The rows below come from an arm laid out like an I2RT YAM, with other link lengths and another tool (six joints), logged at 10 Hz.
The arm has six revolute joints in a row. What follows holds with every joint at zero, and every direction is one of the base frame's.
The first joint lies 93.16 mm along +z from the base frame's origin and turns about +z.
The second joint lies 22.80 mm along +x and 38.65 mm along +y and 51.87 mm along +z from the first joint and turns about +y.
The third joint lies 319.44 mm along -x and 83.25 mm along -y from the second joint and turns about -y.
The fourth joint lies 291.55 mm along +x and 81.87 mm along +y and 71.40 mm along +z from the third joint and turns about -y.
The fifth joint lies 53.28 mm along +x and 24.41 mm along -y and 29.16 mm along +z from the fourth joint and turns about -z.
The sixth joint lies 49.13 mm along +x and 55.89 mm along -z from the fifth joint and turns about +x.
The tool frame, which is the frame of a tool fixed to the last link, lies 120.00 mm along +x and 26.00 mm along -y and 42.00 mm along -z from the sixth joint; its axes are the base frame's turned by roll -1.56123, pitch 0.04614 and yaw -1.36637 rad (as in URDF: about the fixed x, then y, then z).
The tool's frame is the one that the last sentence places.
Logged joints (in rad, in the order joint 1, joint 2, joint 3, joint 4, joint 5, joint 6), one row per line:
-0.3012, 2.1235, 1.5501, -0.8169, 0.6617, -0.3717
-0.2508, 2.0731, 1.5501, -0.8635, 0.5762, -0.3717
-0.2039, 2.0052, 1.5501, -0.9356, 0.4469, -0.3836
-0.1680, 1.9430, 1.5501, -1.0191, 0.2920, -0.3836
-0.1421, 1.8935, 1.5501, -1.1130, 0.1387, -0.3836
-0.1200, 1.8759, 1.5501, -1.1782, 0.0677, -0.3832
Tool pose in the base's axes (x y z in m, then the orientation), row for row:
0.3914, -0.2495, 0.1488, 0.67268, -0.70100, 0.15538, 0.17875
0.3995, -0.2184, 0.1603, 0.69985, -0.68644, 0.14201, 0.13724
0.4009, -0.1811, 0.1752, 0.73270, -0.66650, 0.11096, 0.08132
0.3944, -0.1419, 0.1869, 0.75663, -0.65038, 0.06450, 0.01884
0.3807, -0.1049, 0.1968, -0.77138, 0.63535, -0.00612, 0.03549
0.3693, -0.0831, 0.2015, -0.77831, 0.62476, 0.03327, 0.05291
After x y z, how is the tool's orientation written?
As a quaternion, x y z w.
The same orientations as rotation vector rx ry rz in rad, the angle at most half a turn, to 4 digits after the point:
1.9021, -1.9822, 0.4394
2.0251, -1.9863, 0.4109
2.1898, -1.9920, 0.3316
2.3489, -2.0191, 0.2002
-2.3701, 1.9521, -0.0188
-2.3661, 1.8993, 0.1011

